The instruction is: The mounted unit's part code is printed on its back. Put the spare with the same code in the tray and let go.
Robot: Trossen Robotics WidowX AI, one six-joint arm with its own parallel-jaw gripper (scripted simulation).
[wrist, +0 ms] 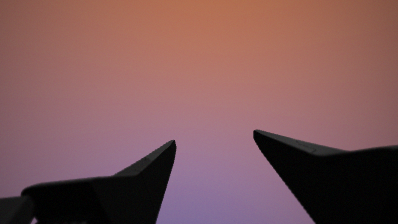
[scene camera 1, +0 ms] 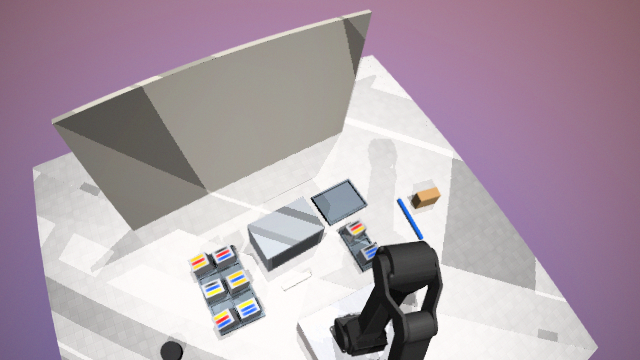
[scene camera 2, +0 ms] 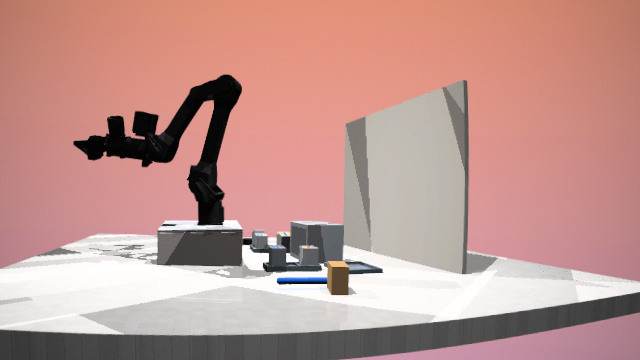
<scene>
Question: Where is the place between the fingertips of my gripper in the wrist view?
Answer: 213,139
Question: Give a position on a grey box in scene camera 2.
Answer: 328,237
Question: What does my gripper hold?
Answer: Nothing.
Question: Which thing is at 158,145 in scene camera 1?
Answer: A grey wall panel.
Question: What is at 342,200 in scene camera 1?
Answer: A dark flat tray.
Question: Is my gripper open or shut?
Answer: Open.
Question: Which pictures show my gripper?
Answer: The wrist view and scene camera 2 only.
</scene>
